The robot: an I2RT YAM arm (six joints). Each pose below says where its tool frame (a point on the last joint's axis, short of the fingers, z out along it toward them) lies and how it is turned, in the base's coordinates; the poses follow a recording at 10 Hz.
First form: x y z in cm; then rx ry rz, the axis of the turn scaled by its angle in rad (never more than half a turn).
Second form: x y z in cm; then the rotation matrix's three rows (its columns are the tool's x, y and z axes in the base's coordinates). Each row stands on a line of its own. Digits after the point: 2 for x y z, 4 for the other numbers.
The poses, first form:
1: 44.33 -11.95 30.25 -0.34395 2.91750 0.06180
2: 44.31 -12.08 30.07 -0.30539 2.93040 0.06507
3: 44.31 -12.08 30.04 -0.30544 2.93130 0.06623
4: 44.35 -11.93 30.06 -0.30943 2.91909 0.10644
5: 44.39 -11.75 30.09 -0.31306 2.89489 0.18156
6: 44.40 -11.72 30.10 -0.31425 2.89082 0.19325
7: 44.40 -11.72 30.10 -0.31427 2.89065 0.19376
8: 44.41 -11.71 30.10 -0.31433 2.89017 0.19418
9: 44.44 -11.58 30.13 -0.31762 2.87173 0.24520
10: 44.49 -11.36 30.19 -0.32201 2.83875 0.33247
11: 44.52 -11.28 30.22 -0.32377 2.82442 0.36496
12: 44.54 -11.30 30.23 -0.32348 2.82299 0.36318
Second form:
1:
44.33 -11.95 30.25
-0.9523 -0.2343 0.1955
-0.2258 0.9720 0.0650
-0.2053 0.0177 -0.9785

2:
44.31 -12.08 30.07
-0.9598 -0.2084 0.1878
-0.1999 0.9778 0.0635
-0.1968 0.0235 -0.9802

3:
44.31 -12.08 30.04
-0.9600 -0.2085 0.1868
-0.1998 0.9777 0.0642
-0.1960 0.0243 -0.9803

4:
44.35 -11.93 30.06
-0.9573 -0.2145 0.1940
-0.1998 0.9754 0.0926
-0.2091 0.0499 -0.9766

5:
44.39 -11.75 30.09
-0.9522 -0.2241 0.2074
-0.1965 0.9696 0.1458
-0.2338 0.0981 -0.9673

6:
44.40 -11.72 30.10
-0.9513 -0.2261 0.2094
-0.1962 0.9684 0.1542
-0.2377 0.1056 -0.9656

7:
44.40 -11.72 30.10
-0.9513 -0.2262 0.2095
-0.1962 0.9683 0.1545
-0.2378 0.1059 -0.9655

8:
44.41 -11.71 30.10
-0.9512 -0.2263 0.2099
-0.1962 0.9683 0.1549
-0.2383 0.1061 -0.9654

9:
44.44 -11.58 30.13
-0.9472 -0.2341 0.2191
-0.1935 0.9623 0.1913
-0.2556 0.1388 -0.9568

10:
44.49 -11.36 30.19
-0.9404 -0.2474 0.2334
-0.1868 0.9491 0.2535
-0.2843 0.1948 -0.9387

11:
44.52 -11.28 30.22
-0.9373 -0.2530 0.2397
-0.1838 0.9431 0.2769
-0.2961 0.2155 -0.9305

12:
44.54 -11.30 30.23
-0.9369 -0.2530 0.2414
-0.1837 0.9434 0.2760
-0.2976 0.2142 -0.9303

